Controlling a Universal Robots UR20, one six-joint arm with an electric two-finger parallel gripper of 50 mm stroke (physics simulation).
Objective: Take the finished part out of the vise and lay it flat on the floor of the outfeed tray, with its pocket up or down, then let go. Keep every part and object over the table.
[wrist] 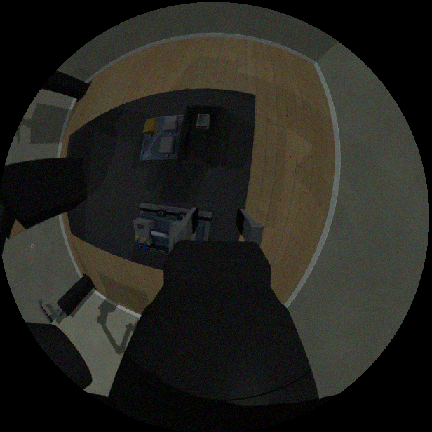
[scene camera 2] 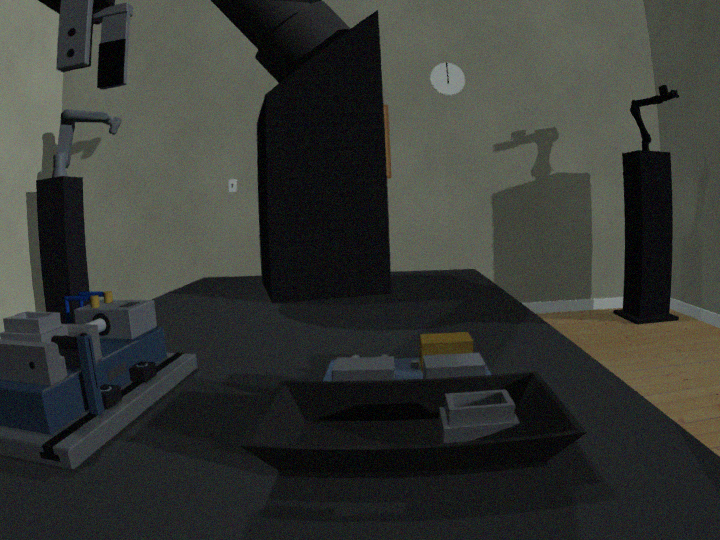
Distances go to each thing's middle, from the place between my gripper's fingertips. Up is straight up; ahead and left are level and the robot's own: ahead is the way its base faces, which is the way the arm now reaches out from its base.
Scene:
My gripper is now 290 mm past the yellow block (scene camera 2: 461, 342), 270 mm above it and 260 mm to the right of it.

